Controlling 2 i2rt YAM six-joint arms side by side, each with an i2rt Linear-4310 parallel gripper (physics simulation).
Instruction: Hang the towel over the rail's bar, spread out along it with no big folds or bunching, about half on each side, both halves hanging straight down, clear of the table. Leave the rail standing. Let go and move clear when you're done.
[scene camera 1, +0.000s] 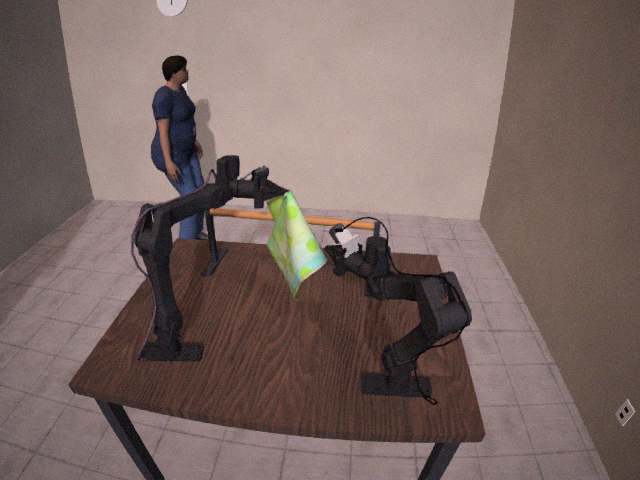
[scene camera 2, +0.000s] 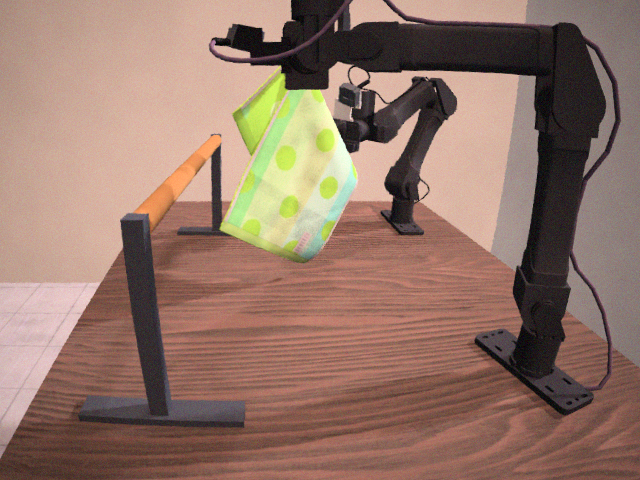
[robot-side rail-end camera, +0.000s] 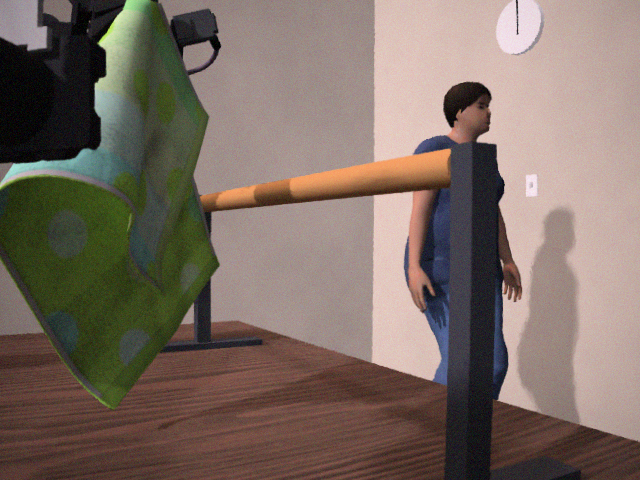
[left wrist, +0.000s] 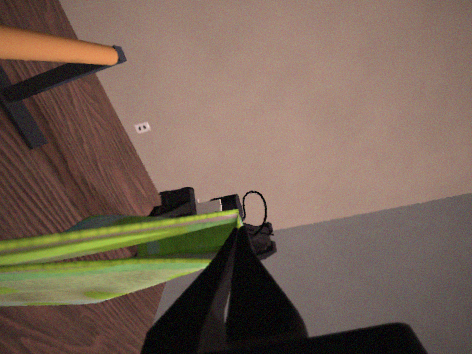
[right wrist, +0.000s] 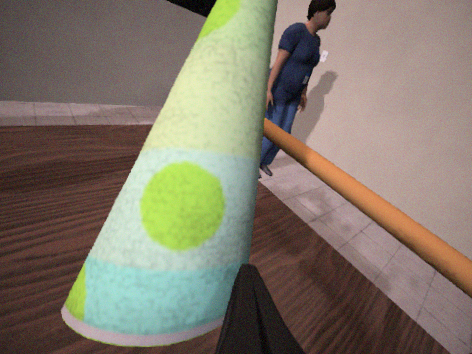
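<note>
The towel (scene camera 1: 292, 237) (scene camera 2: 289, 170) (robot-side rail-end camera: 93, 273) (left wrist: 165, 240) (right wrist: 185, 200), green and pale with dots, hangs folded from one pinched top spot, apart from the bar and above the table. My left gripper (scene camera 1: 287, 192) (left wrist: 242, 233) is shut on it. My right gripper (scene camera 1: 327, 249) (right wrist: 245, 271) is shut, its tips against the towel's lower side edge; no cloth is clearly seen between them, and the towel hides them in scene camera 2. The rail's orange bar (scene camera 1: 242, 213) (scene camera 2: 178, 180) (robot-side rail-end camera: 351, 178) (left wrist: 60, 49) (right wrist: 370, 202) is bare and the rail stands upright.
The rail's dark posts (scene camera 1: 211, 232) (scene camera 2: 142, 310) (robot-side rail-end camera: 467, 310) stand near the far side of the table (scene camera 1: 248, 356) (scene camera 2: 336, 361). A person (scene camera 1: 175, 124) (robot-side rail-end camera: 439, 232) (right wrist: 295, 70) stands on the floor beyond the rail. Both arm bases are mounted toward the near side.
</note>
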